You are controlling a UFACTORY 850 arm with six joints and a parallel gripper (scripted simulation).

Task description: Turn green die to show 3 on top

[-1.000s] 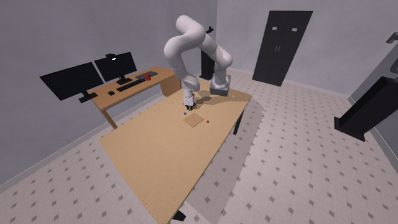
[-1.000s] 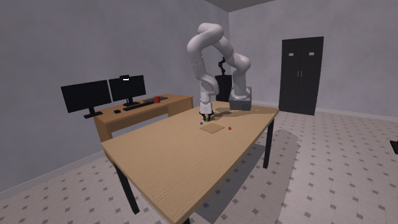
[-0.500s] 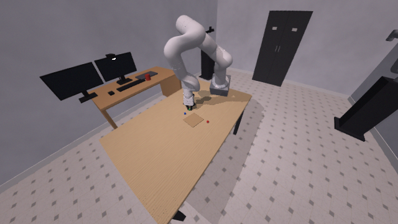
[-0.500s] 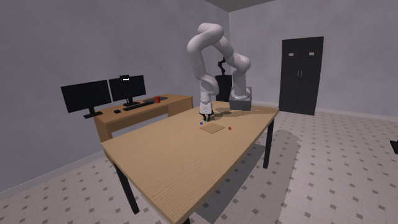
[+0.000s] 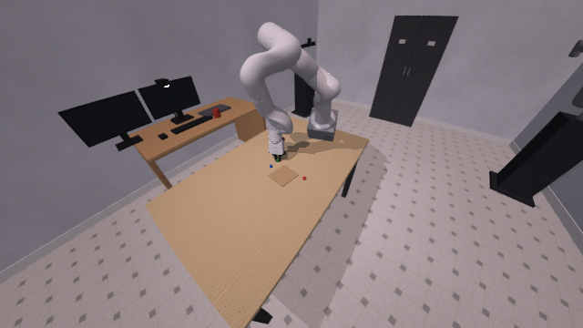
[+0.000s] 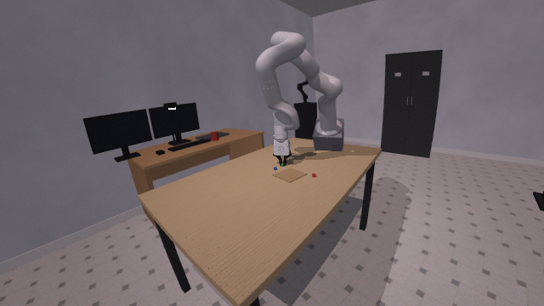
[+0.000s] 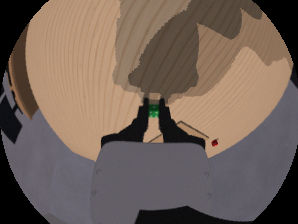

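Right now my hand is 10 mm short of the green die and 10 mm above it. Also, from my hand: red die: 260 mm to the left, 10 mm below; tan mat: 140 mm to the left, 70 mm ahead, 20 mm below; blue die: 80 mm ahead, 20 mm to the left, 10 mm below.
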